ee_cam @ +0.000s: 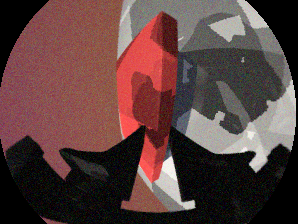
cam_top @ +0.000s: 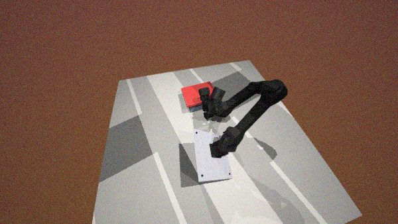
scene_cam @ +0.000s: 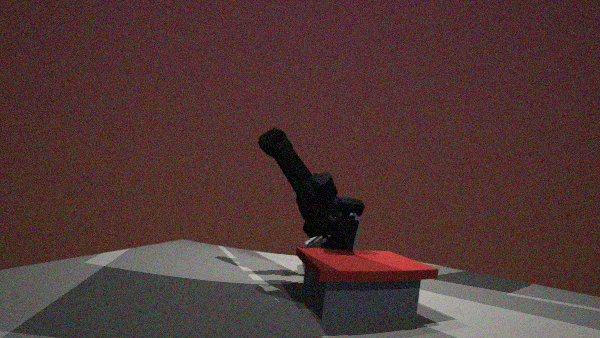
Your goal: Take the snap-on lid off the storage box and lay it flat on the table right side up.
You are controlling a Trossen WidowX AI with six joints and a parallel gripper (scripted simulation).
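The lid is 8 cm ahead of my gripper tip and 2 cm to the left of it. The rest, counted from my gripper tip: storage box 7 cm ahead, 5 cm below, 1 cm to the left.
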